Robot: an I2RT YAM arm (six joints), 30 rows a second.
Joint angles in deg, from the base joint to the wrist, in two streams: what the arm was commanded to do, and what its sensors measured. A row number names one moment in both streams.
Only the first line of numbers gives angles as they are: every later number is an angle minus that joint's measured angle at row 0.
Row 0, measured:
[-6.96, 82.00, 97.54, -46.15, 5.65, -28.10]
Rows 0 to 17, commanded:
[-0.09, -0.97, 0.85, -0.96, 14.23, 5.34]
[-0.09, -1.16, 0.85, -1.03, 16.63, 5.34]
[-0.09, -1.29, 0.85, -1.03, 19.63, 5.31]
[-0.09, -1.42, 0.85, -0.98, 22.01, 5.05]
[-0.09, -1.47, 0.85, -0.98, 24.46, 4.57]
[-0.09, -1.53, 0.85, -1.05, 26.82, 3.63]
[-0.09, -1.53, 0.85, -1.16, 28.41, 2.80]
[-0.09, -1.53, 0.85, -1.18, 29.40, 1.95]
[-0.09, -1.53, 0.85, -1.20, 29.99, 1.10]
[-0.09, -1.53, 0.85, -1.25, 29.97, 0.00]
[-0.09, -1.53, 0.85, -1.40, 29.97, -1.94]
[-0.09, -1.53, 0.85, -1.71, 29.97, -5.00]
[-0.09, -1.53, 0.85, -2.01, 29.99, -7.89]
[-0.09, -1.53, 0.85, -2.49, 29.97, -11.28]
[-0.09, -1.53, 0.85, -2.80, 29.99, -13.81]
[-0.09, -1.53, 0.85, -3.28, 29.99, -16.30]
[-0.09, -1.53, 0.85, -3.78, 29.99, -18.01]
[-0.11, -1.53, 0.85, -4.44, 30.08, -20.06]
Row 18, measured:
[0.00, -0.42, 0.00, -3.52, 28.20, -10.44]
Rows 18 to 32, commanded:
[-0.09, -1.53, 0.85, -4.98, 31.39, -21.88]
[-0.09, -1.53, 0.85, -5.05, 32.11, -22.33]
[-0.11, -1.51, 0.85, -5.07, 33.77, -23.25]
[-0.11, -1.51, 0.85, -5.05, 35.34, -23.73]
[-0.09, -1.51, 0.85, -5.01, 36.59, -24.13]
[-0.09, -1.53, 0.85, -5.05, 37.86, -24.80]
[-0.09, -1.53, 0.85, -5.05, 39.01, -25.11]
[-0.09, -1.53, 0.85, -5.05, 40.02, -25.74]
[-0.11, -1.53, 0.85, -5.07, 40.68, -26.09]
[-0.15, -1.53, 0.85, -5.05, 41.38, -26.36]
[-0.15, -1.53, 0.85, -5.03, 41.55, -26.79]
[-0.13, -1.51, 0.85, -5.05, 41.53, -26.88]
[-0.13, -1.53, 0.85, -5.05, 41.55, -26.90]
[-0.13, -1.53, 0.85, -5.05, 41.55, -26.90]
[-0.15, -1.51, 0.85, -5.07, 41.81, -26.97]
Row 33, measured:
[-0.02, -0.44, 0.00, -5.03, 39.32, -25.70]
